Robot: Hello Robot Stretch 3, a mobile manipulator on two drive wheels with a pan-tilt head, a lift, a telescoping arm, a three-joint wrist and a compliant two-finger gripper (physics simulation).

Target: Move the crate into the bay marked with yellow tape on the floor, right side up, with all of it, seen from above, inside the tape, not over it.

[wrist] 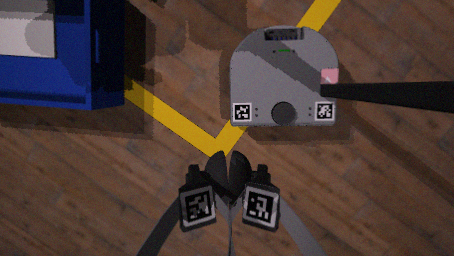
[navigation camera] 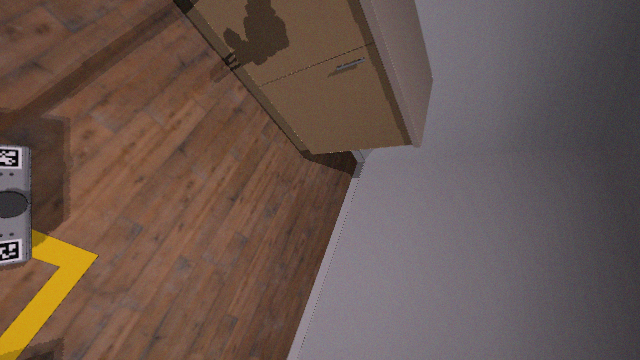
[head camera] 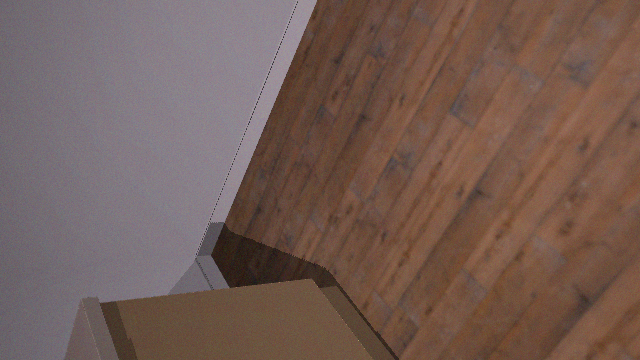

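Seen in the pictures: gripper, between the fingertips: (wrist: 228, 170); robot's base, origin of its link: (wrist: 276, 107) (navigation camera: 7, 202).
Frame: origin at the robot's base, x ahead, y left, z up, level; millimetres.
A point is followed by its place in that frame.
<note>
The blue crate (wrist: 107, 55) @(x -197, y -582, z 128 mm) shows in part at the upper left of the wrist view, upright with its open side up and a pale panel inside. It hides part of a yellow tape strip that comes out from under its right side. The yellow tape (wrist: 175, 120) @(x 45, y -396, z 1 mm) (navigation camera: 62, 280) @(x 125, y -290, z 1 mm) meets in a corner on the floor. My gripper (wrist: 228, 170) @(x -21, y -141, z 759 mm) is shut and empty, above the floor by this tape corner, to the lower right of the crate and apart from it. The crate does not show in the head or navigation views.
My grey base (wrist: 284, 75) @(x -115, y 2, z 160 mm) (navigation camera: 15, 205) @(x 17, y -3, z 175 mm) stands over a tape strip, right of the crate in the wrist view. The black mast (wrist: 395, 95) @(x -65, y 116, z 534 mm) extends right from it. A tan cabinet (head camera: 235, 325) @(x 1260, y 340, z 532 mm) (navigation camera: 335, 110) @(x 1111, y 447, z 532 mm) stands against the pale wall (head camera: 125, 125) @(x 1960, y -289, z 602 mm) (navigation camera: 475, 225) @(x 1984, y -256, z 1116 mm).
</note>
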